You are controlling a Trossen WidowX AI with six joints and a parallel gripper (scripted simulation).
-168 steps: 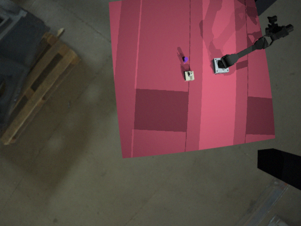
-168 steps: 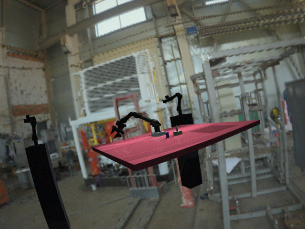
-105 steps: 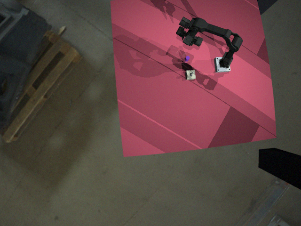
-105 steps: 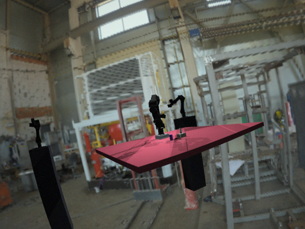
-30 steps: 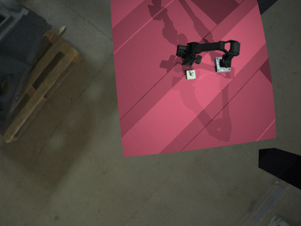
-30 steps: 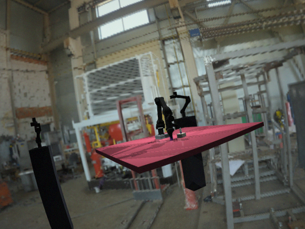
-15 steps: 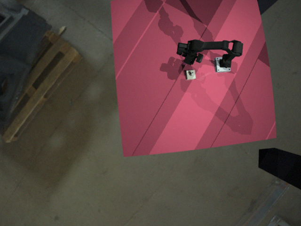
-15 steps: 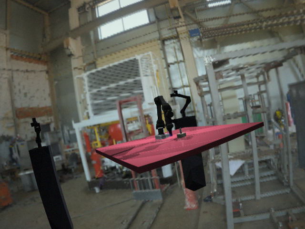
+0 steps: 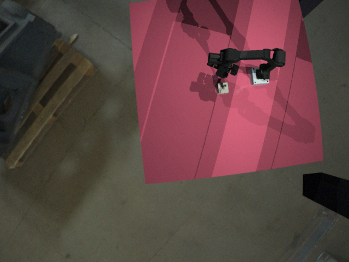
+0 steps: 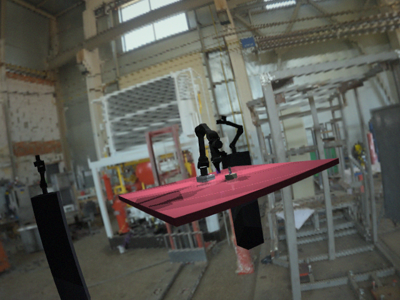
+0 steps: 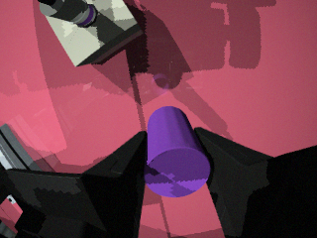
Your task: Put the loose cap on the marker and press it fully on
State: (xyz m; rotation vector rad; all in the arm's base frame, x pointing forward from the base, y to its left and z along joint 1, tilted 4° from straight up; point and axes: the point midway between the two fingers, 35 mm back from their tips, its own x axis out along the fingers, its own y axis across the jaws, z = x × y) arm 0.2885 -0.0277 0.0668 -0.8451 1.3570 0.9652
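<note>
Now: gripper tip 20 mm past the holder block, 110 mm to the right of it and 60 mm above it. The rest, counted from my gripper tip: purple cap (10 mm above).
</note>
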